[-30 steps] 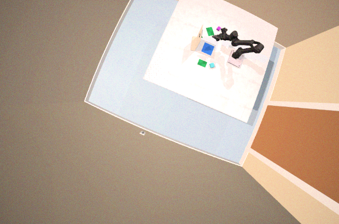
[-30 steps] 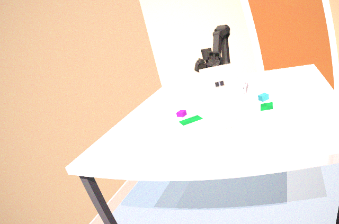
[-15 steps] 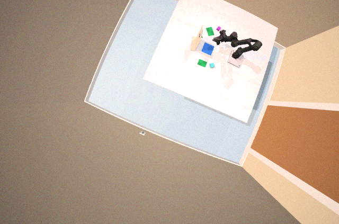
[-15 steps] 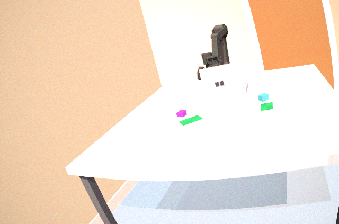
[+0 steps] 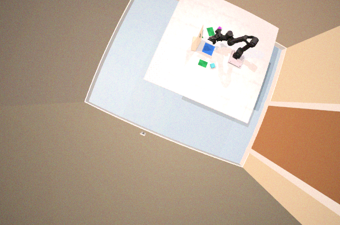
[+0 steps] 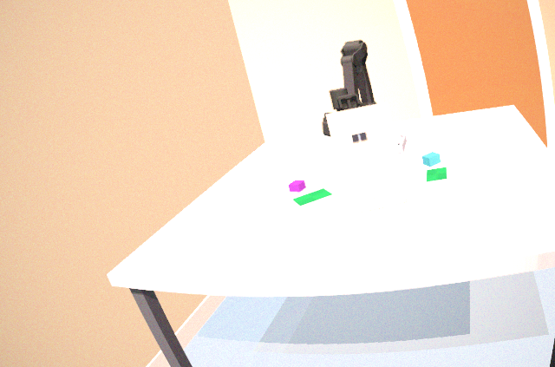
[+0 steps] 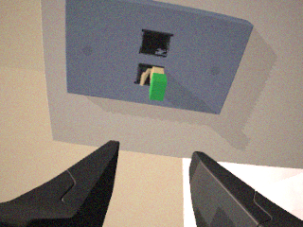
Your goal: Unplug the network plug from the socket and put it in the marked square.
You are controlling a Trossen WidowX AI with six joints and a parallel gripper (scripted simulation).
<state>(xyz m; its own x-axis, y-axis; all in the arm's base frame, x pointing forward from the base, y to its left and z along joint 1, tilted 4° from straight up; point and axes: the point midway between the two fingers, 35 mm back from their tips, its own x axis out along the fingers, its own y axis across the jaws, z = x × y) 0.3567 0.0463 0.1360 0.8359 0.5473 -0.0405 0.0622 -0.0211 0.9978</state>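
My gripper tip is now 70 mm short of the green network plug and 20 mm to the right of it. From my gripper tip the other things lie so: green patch 190 mm to the left, 190 mm below, 80 mm behind; then blue marked square 190 mm below, 70 mm behind, 10 mm to the left; then upright panel 90 mm ahead, 70 mm below, 20 mm to the left.
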